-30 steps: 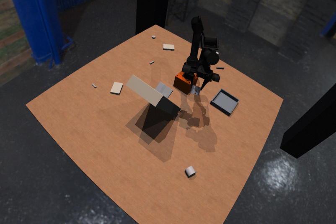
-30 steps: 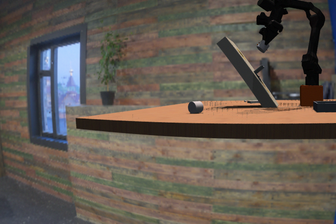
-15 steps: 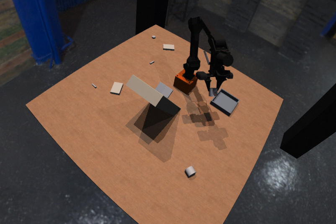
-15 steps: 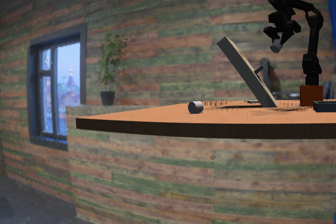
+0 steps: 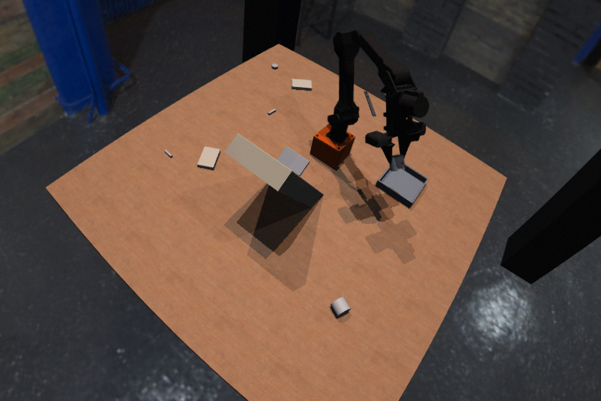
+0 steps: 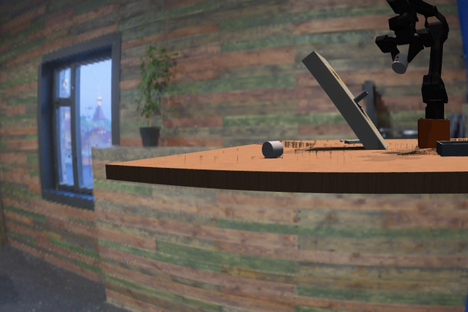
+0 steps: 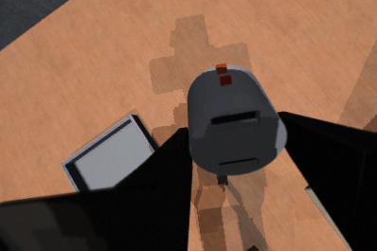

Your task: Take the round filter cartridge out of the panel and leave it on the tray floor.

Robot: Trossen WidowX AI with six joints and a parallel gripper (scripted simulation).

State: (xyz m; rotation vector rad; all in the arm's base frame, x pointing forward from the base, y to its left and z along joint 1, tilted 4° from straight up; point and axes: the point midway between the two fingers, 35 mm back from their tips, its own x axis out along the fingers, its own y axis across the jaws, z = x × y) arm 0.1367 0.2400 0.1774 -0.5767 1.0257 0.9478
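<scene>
My gripper tip is 25 cm above the grey box, 17 cm past it and 4 cm to the right of it. Also, from my gripper tip: round grey filter cartridge (right at my gripper tip); then service panel (27 cm to the right, 20 cm ahead, 8 cm below).
</scene>
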